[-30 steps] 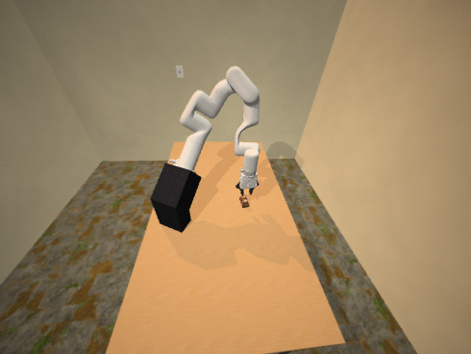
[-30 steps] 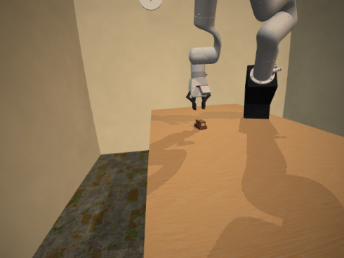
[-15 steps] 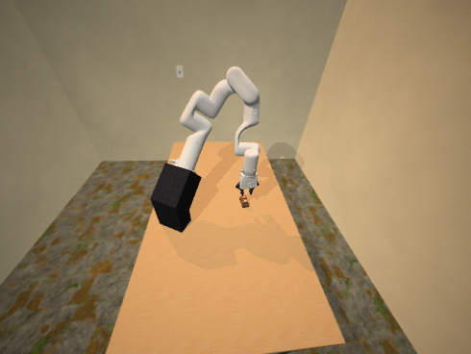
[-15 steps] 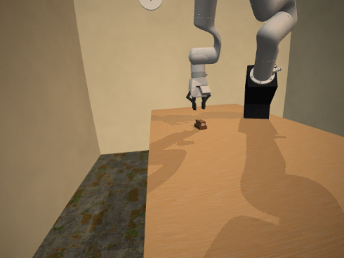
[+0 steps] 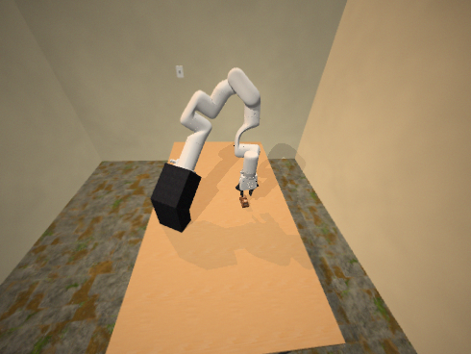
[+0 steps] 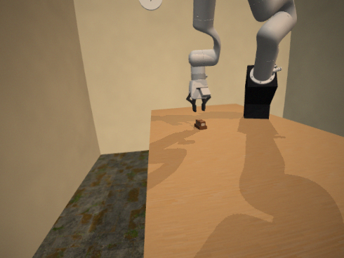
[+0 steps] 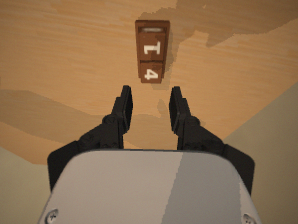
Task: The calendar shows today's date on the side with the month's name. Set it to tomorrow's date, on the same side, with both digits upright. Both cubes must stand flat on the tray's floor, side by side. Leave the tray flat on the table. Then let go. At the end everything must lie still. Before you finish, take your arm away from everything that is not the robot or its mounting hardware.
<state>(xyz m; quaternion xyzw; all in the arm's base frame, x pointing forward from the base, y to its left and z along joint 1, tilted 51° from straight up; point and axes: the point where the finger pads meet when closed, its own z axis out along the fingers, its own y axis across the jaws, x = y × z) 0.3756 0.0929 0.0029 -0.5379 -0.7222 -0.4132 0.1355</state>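
The brown digit cube is 8 cm below my hand.
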